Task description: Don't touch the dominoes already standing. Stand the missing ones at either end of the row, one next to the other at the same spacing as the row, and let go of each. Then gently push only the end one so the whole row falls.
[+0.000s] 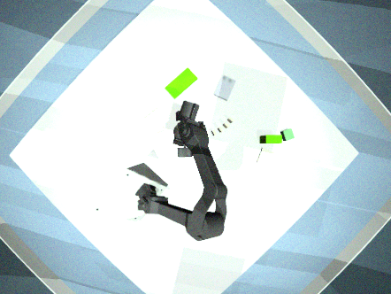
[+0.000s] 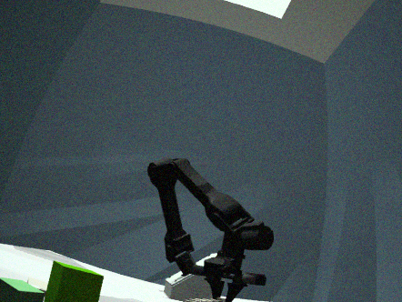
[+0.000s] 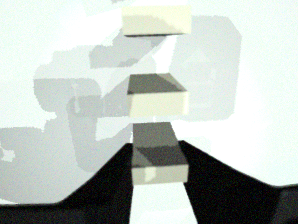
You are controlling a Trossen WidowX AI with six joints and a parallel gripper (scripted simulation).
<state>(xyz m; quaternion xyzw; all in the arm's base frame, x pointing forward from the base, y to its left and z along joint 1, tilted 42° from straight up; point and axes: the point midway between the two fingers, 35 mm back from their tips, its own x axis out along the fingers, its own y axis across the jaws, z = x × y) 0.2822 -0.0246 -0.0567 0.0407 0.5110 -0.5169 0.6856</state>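
The flat bright green block is 18 cm to the left of my gripper tip, 18 cm ahead of it and 3 cm below it. From my gripper tip the other things lie so: grey block: 30 cm ahead, 2 cm below; pale green cube: 38 cm to the right, 31 cm ahead, 1 cm below.
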